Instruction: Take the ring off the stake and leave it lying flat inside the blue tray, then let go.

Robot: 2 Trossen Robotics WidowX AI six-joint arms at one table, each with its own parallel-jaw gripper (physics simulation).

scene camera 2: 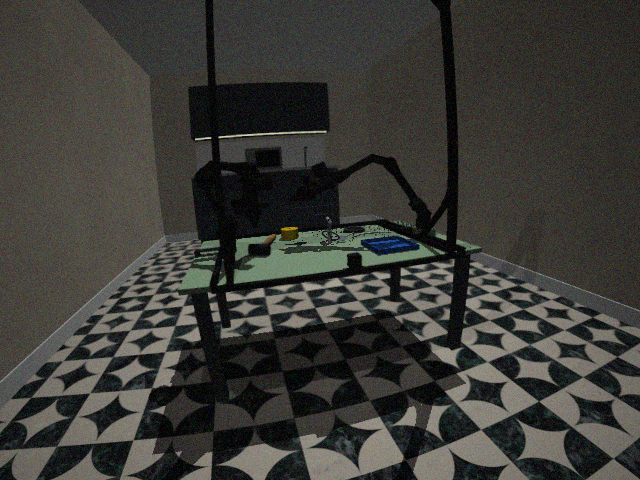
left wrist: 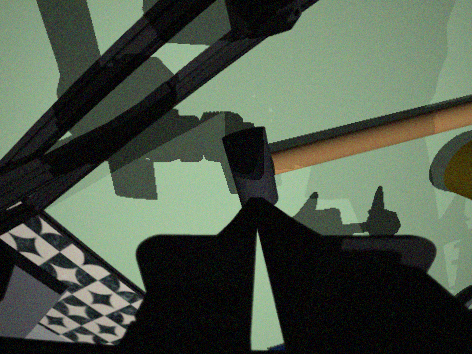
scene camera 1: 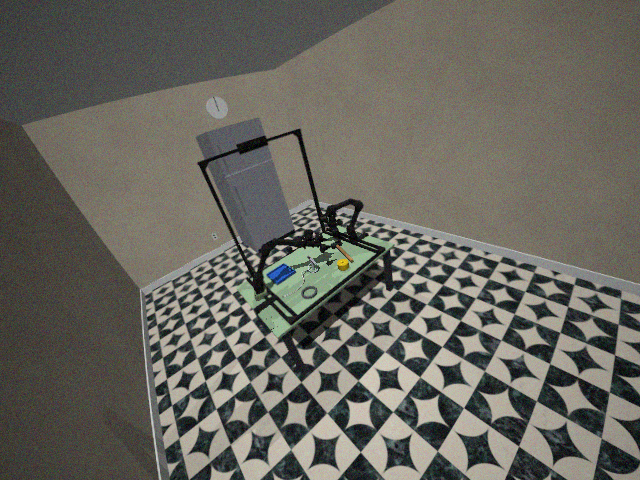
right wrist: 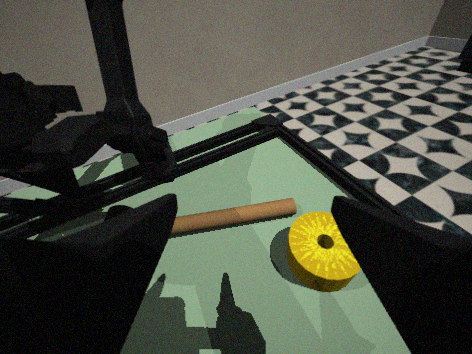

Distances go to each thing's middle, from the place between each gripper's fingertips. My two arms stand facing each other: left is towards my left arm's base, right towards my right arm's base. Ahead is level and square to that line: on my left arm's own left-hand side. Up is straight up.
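The yellow disc (right wrist: 317, 254) is 290 mm ahead of my left hand, 150 mm to the right of it and 100 mm below it. Then there's a blue tray (scene camera 2: 384, 245), and that tray is 580 mm to the right of my left hand, 110 mm below it and 50 mm behind it. The hammer (left wrist: 253, 166) is 100 mm below that same left hand, 130 mm ahead of it and 20 mm to the right of it.
As for my right hand, the blue tray is 400 mm to the right of it, 250 mm behind it and 200 mm below it. The hammer is 150 mm to the left of my right hand, 70 mm behind it and 180 mm below it, while the yellow disc is 90 mm ahead of that hand, 20 mm to the left of it and 180 mm below it. Going by its middle, the disc is nearer to my right hand than to my left hand.
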